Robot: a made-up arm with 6 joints. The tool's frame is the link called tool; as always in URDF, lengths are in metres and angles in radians. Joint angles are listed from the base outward.
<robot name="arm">
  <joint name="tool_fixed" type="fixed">
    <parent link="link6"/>
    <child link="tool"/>
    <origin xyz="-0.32 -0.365 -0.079" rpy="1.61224 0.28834 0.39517"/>
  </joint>
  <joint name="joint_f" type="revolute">
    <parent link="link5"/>
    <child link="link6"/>
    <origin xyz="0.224 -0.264 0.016"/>
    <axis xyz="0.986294 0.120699 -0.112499"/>
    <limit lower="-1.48" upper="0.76"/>
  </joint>
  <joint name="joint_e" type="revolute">
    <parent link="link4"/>
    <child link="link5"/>
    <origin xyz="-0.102 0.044 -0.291"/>
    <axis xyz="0 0 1"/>
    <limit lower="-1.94" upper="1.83"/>
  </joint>
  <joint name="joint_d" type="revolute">
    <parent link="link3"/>
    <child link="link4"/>
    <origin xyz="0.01 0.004 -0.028"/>
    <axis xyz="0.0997 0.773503 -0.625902"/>
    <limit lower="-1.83" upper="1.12"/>
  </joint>
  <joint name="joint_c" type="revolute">
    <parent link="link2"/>
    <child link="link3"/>
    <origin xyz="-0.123 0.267 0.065"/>
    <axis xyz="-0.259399 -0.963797 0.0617"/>
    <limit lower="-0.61" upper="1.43"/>
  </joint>
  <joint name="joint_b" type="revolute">
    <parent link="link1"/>
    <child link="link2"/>
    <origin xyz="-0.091 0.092 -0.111"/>
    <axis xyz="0 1 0"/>
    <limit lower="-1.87" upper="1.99"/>
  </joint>
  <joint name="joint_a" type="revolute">
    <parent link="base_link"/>
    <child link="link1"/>
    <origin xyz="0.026 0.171 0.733"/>
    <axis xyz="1 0 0"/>
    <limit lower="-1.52" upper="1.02"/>
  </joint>
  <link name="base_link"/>
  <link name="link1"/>
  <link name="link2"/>
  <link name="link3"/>
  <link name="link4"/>
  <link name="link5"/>
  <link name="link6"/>
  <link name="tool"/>
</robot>
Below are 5 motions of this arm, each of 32 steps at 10 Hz.
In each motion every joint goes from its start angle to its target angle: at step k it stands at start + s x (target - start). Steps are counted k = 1, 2, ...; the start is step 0. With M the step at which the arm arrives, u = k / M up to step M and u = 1 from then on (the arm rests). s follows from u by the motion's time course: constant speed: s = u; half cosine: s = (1 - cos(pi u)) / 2; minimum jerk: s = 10 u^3 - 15 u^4 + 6 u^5.
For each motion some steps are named. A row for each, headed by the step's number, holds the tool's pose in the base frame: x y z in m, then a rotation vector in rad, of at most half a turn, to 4 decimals.
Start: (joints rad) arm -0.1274 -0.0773 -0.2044 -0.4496 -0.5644 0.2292
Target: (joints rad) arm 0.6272 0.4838 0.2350 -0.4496 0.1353 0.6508
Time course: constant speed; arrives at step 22
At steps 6, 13, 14, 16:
6: -0.3646 0.0496 0.1419 1.9660 0.3117 0.2418
13: -0.2455 0.1717 0.1552 2.2230 0.5561 0.4597
14: -0.2289 0.1910 0.1590 2.2573 0.5925 0.4952
16: -0.1962 0.2308 0.1687 2.3232 0.6666 0.5697

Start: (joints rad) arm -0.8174 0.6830 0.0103 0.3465 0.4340 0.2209
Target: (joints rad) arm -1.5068 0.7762 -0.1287 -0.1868 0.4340 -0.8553
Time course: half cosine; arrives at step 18
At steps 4, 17, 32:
4: -0.4735 -0.1244 0.7258 0.9619 0.9684 -0.9411
17: -0.0740 -0.0056 0.8763 -0.5157 1.1679 -0.6959
32: -0.0716 -0.0034 0.8758 -0.5283 1.1691 -0.6935

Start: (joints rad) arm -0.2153 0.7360 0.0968 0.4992 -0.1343 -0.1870
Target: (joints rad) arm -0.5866 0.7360 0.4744 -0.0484 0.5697 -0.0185
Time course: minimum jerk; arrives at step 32
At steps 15, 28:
15: -0.4344 -0.0955 0.6883 1.0528 0.9720 -0.5786
28: 0.0088 -0.1824 0.5635 0.7609 1.2141 -0.0015

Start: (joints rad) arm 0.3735 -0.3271 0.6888 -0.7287 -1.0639 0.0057
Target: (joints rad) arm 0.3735 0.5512 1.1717 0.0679 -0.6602 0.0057
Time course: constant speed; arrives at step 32
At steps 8, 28, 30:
8: 0.0072 0.1983 0.0962 1.7617 -1.0401 0.5936
28: -0.3435 0.1822 0.1787 1.8208 -0.4950 0.1090
30: -0.3721 0.1794 0.1977 1.8223 -0.4376 0.0642

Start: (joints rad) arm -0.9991 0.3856 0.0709 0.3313 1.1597 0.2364
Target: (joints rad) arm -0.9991 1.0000 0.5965 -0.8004 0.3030 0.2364
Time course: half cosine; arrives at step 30
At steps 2, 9, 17, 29, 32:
2: -0.1061 -0.3123 0.4101 0.9362 1.5319 -0.4324
9: -0.0204 -0.2961 0.4845 0.7836 1.4946 -0.3573
17: 0.1472 -0.2433 0.5872 0.5524 1.4131 -0.1276
29: 0.2993 -0.1936 0.6171 0.4484 1.3381 0.1724
32: 0.3003 -0.1933 0.6171 0.4481 1.3376 0.1746

